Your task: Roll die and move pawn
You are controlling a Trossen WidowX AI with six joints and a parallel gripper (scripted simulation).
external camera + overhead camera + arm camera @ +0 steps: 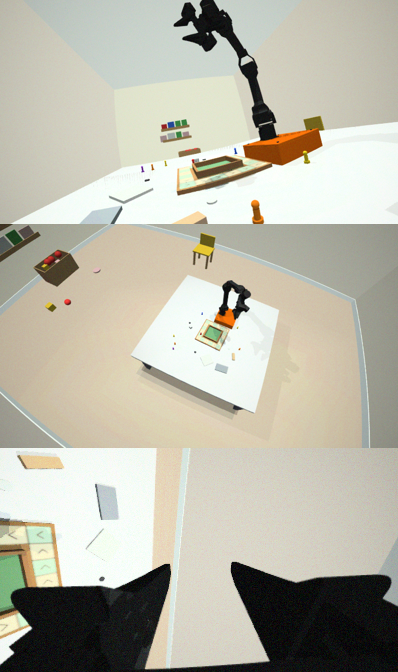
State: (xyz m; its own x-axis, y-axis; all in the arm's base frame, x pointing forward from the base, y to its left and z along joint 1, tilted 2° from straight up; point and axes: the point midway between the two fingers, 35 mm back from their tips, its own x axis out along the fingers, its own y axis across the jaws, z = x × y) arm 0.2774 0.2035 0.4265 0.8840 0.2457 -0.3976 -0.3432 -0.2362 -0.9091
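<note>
The grey die is 20 mm ahead of my gripper tip, 400 mm to the right of it and 470 mm below it. From my gripper tip the other things lie so: tan block 60 mm ahead, 150 mm to the left, 470 mm below; then red pawn 40 mm ahead, 260 mm to the right, 450 mm below; then green dice tray 40 mm behind, 160 mm to the right, 470 mm below.
</note>
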